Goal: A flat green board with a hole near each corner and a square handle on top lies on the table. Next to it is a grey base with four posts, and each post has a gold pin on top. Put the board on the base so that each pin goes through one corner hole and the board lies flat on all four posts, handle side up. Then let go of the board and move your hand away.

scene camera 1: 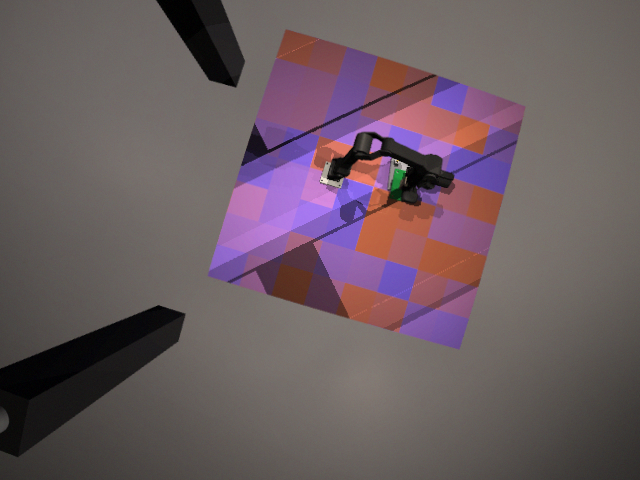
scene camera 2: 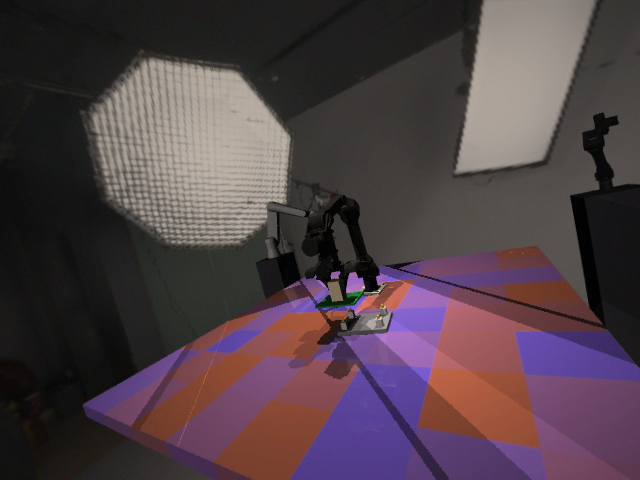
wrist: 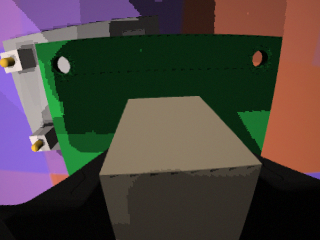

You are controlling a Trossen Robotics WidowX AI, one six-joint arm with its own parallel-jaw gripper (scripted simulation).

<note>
The gripper (scene camera 2: 338, 293) carries a green board. Also in view: a grey base (scene camera 2: 362, 323).
The gripper also shows in the wrist view (wrist: 167, 144). The grey base shows as well in the wrist view (wrist: 29, 83).
</note>
